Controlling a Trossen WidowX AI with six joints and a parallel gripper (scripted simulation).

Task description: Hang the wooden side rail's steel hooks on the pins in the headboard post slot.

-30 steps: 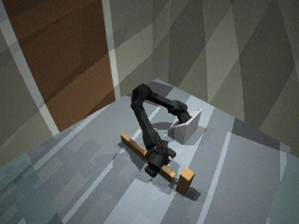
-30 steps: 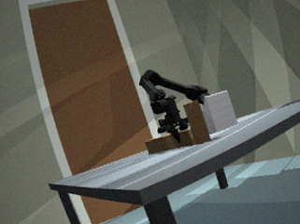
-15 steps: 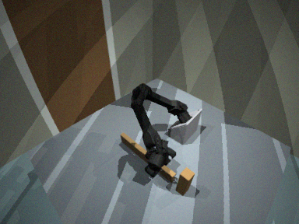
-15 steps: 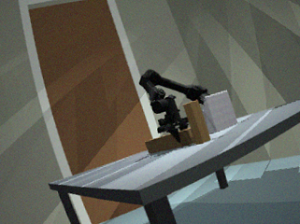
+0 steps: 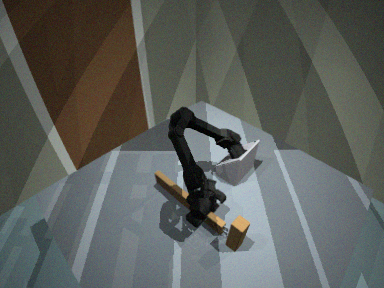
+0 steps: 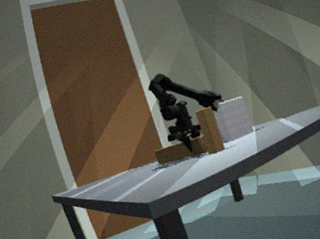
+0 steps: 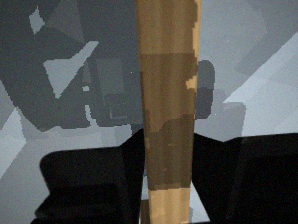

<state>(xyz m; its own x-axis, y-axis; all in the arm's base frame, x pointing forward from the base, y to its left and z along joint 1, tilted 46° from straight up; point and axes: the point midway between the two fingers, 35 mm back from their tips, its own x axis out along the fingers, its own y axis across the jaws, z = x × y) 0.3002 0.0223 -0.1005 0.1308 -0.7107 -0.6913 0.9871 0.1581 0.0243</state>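
My gripper tip is 16 cm to the right of the headboard post, 6 cm below it and 1 cm past it.
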